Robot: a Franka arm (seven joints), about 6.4 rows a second.
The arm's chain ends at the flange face. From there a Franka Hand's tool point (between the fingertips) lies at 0.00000 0.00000 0.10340 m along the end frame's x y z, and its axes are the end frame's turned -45 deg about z.
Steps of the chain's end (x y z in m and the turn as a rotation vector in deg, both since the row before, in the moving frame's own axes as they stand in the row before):
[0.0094, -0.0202, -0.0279, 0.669, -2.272, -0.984]
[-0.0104, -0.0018, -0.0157, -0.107, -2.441, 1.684]
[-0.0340, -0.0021, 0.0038, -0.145, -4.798, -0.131]
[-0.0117, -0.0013, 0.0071, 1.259, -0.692, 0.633]
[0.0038, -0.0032, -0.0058, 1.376, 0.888, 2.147]
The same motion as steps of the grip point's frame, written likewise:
[0.0189, -0.0114, -0.0280, 2.080, -1.133, -0.984]
[-0.0093, -0.0117, -0.0158, 1.650, -1.802, 1.684]
[-0.0289, -0.0315, 0.0034, 3.290, -3.495, -0.131]
[-0.0066, -0.0117, 0.0071, 1.380, 0.401, 0.633]
[0.0078, -0.0001, -0.0058, 0.345, 1.601, 2.147]

